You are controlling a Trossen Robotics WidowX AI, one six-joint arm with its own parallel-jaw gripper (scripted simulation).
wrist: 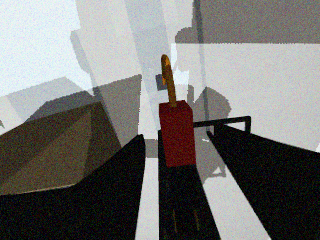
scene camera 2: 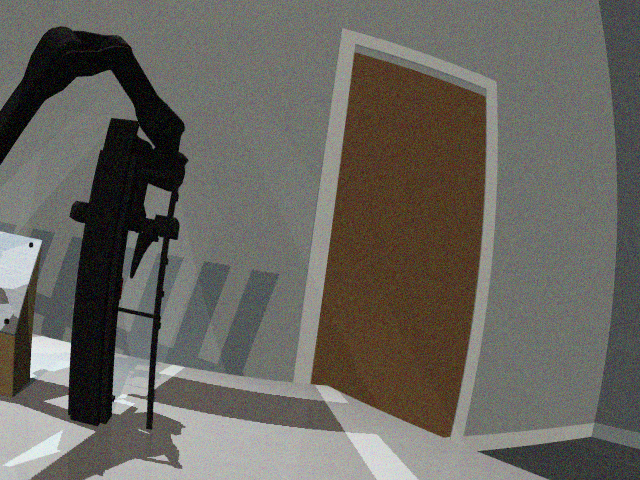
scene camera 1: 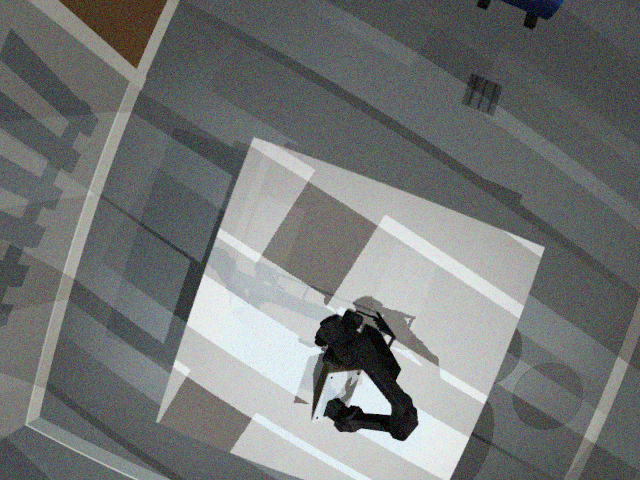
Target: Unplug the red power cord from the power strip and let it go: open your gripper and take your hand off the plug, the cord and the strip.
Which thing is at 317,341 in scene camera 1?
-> The gripper.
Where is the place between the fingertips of the gripper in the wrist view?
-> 178,134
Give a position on a black upright bar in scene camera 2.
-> At 108,192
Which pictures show the gripper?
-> The wrist view, scene camera 2 and scene camera 1: all of them.
